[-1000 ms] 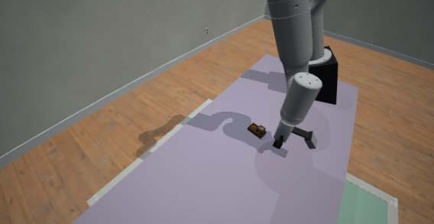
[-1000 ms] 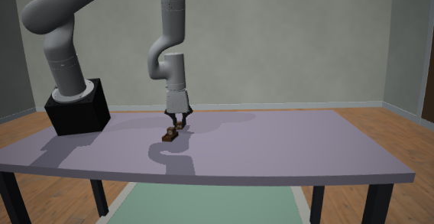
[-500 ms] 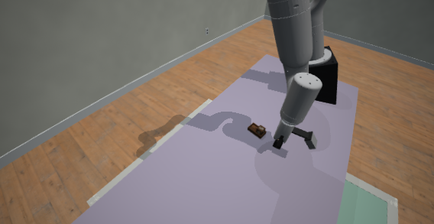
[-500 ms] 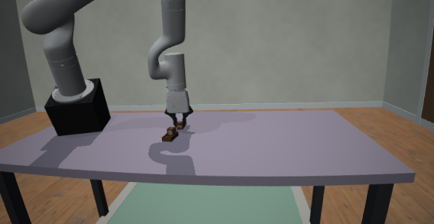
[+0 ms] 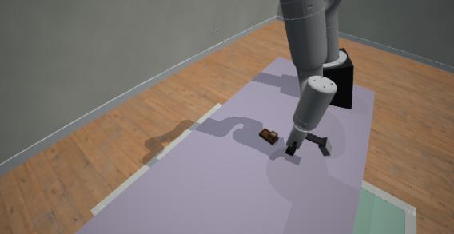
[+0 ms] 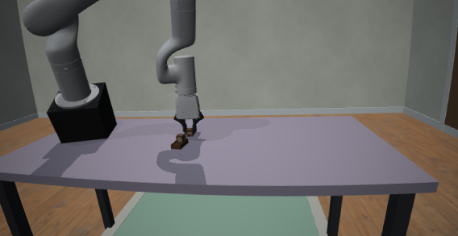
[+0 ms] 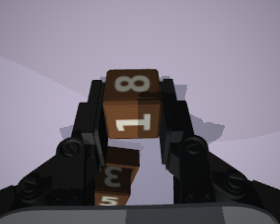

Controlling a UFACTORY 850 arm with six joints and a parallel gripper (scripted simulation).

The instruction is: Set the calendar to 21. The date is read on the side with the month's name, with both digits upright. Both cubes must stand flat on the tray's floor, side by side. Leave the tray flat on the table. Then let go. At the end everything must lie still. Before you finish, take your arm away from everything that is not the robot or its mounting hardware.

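The brown cube lies 1 cm below my hand. Round my hand: digit cube (8 cm to the right, 3 cm behind, 1 cm below); brown tray (10 cm to the right, 4 cm behind, 2 cm below).
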